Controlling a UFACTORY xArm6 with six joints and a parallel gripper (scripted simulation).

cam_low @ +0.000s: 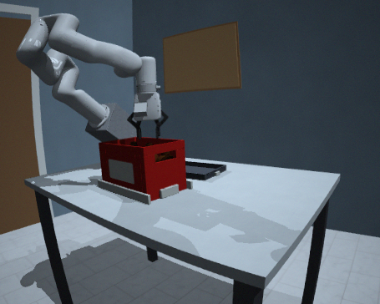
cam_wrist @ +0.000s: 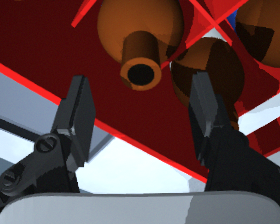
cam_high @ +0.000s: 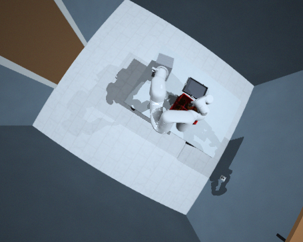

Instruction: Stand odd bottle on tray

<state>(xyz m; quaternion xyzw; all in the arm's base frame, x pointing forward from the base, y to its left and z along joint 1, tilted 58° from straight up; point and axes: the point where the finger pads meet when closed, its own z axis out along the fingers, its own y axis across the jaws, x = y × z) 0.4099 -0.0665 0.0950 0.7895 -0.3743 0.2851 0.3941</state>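
Now: hand 11 cm above the red crate, 4 cm to the left of it and 1 cm past it. From my hand the other things lie so: glass bottle 11 cm below, 9 cm behind, 1 cm to the left; dark tray 24 cm to the left, 18 cm below, 3 cm ahead.
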